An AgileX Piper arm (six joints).
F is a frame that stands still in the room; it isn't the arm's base.
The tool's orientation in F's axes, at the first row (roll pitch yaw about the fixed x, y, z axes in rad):
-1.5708, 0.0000, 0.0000
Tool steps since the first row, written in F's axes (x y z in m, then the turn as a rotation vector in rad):
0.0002, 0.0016, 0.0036, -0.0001, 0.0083, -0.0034
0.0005, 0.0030, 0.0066, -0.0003, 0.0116, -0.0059
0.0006, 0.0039, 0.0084, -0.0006, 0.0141, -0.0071
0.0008, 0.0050, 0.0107, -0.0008, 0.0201, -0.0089
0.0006, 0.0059, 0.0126, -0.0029, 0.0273, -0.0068
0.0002, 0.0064, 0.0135, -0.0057, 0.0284, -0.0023
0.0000, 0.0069, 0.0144, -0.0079, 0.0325, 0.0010
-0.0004, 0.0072, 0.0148, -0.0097, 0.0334, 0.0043
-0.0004, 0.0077, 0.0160, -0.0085, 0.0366, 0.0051
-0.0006, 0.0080, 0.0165, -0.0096, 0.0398, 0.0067
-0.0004, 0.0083, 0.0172, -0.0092, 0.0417, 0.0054
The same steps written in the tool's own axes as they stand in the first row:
0.0002, -0.0036, 0.0016, -0.0001, 0.0034, 0.0083
0.0005, -0.0066, 0.0030, -0.0003, 0.0059, 0.0116
0.0006, -0.0084, 0.0039, -0.0006, 0.0071, 0.0141
0.0008, -0.0107, 0.0050, -0.0008, 0.0089, 0.0201
0.0006, -0.0126, 0.0059, -0.0029, 0.0068, 0.0273
0.0002, -0.0135, 0.0064, -0.0057, 0.0023, 0.0284
0.0000, -0.0144, 0.0069, -0.0079, -0.0010, 0.0325
-0.0004, -0.0148, 0.0072, -0.0097, -0.0043, 0.0334
-0.0004, -0.0160, 0.0077, -0.0085, -0.0051, 0.0366
-0.0006, -0.0165, 0.0080, -0.0096, -0.0067, 0.0398
-0.0004, -0.0172, 0.0083, -0.0092, -0.0054, 0.0417

